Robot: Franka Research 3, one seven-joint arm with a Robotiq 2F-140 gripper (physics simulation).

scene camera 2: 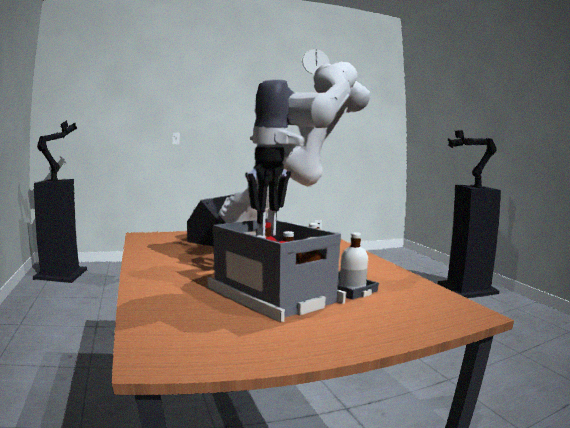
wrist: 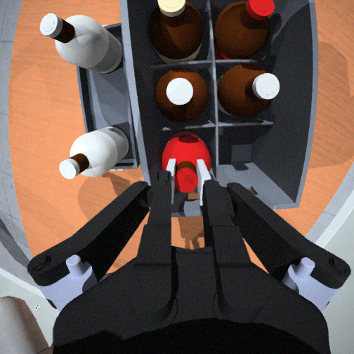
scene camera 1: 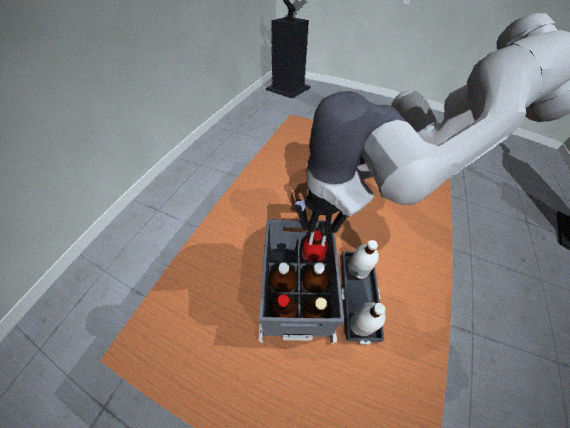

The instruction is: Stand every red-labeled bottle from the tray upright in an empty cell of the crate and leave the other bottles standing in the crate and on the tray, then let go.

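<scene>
The gripper (scene camera 1: 318,241) (scene camera 2: 267,234) (wrist: 187,172) is shut on the neck of a red-labeled bottle (scene camera 1: 314,252) (scene camera 2: 276,239) (wrist: 186,147). The bottle is upright inside a back cell of the grey crate (scene camera 1: 270,326) (scene camera 2: 300,280) (wrist: 295,100), on the tray side. Its base is hidden, so I cannot tell whether it touches the crate floor. The cell beside it (scene camera 1: 282,252) is empty. Two white bottles (scene camera 1: 363,261) (scene camera 1: 368,320) (wrist: 92,42) (wrist: 100,150) stand at the ends of the dark tray (scene camera 1: 361,295) (scene camera 2: 374,286) (wrist: 107,100).
Two white-capped brown bottles (scene camera 1: 283,281) (scene camera 1: 316,281) stand in the crate's middle cells. A red-capped bottle (scene camera 1: 283,301) (wrist: 242,32) and a cream-capped bottle (scene camera 1: 320,304) (wrist: 176,32) stand in the front cells. The tray lies close along the crate's side wall.
</scene>
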